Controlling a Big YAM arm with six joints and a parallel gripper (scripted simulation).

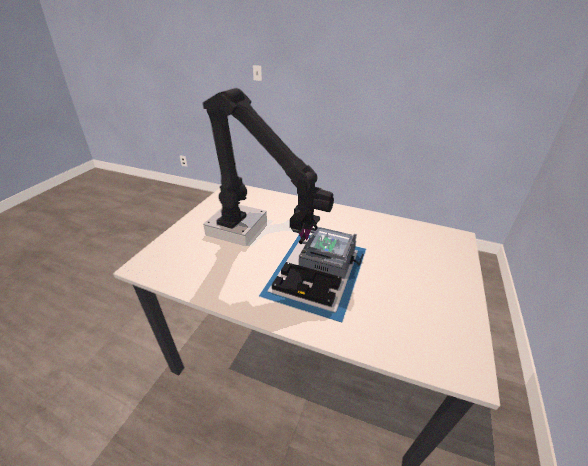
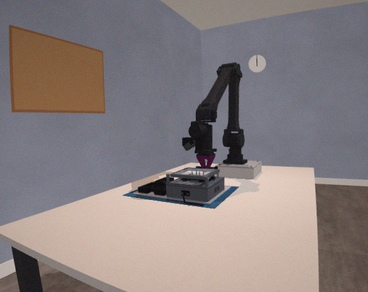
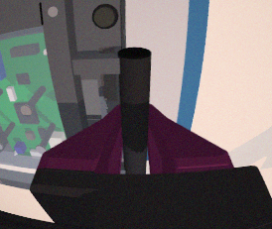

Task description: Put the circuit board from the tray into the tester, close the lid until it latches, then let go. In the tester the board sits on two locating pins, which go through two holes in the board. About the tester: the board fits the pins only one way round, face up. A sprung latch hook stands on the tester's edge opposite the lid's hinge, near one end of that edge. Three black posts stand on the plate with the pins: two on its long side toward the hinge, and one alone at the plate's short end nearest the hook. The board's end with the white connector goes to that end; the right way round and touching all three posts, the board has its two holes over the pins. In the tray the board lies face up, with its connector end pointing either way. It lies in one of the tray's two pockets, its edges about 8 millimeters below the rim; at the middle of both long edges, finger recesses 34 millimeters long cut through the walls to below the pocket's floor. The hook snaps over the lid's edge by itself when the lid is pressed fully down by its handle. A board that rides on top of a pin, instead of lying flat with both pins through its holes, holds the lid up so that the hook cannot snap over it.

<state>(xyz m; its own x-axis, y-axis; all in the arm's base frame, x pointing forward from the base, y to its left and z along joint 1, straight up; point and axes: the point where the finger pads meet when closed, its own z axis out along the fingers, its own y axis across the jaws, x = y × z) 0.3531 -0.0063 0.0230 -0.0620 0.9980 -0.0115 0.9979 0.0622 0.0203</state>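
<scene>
Now: hand 6 cm to the right of the small latch hook, 2 cm short of it and 1 cm below it. The rest, counted from my hand: clear lid 9 cm ahead, 1 cm to the left, 1 cm above; green circuit board 8 cm ahead, 1 cm to the left, 1 cm below.
</scene>
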